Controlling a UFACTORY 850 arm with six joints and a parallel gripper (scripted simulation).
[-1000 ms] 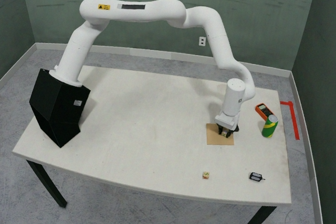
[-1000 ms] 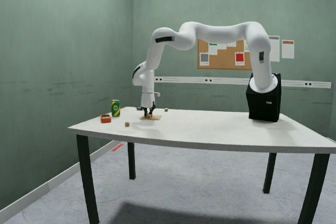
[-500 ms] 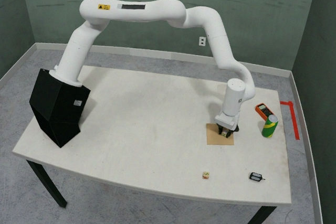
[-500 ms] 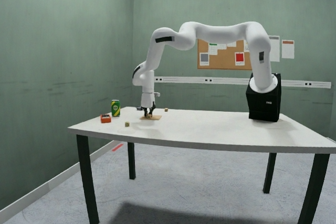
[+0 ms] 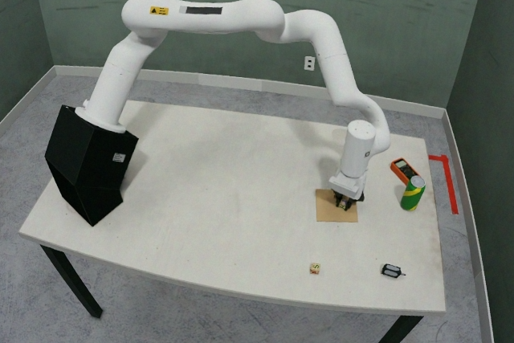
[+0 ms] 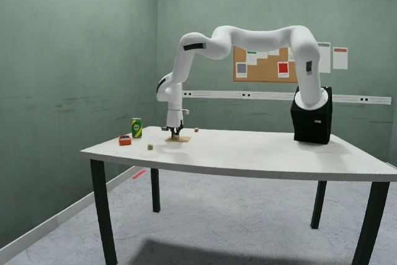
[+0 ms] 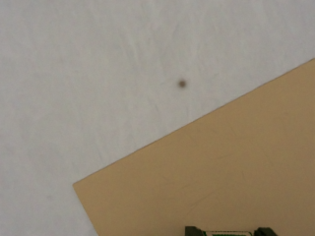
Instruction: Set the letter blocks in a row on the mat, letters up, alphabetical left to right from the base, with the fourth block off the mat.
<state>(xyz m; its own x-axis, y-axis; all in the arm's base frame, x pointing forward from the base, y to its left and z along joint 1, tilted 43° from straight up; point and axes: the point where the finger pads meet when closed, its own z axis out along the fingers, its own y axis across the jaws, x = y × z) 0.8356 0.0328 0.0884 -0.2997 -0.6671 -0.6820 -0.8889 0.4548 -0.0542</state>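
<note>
Now: hand 20 mm past the tan mat and 20 mm above it. Also, from my hand: yellow can: 240 mm ahead, 60 mm to the left, 40 mm above; orange multimeter: 230 mm ahead, 200 mm to the left, 10 mm below; small black object: 190 mm ahead, 240 mm to the right, 10 mm below.
</note>
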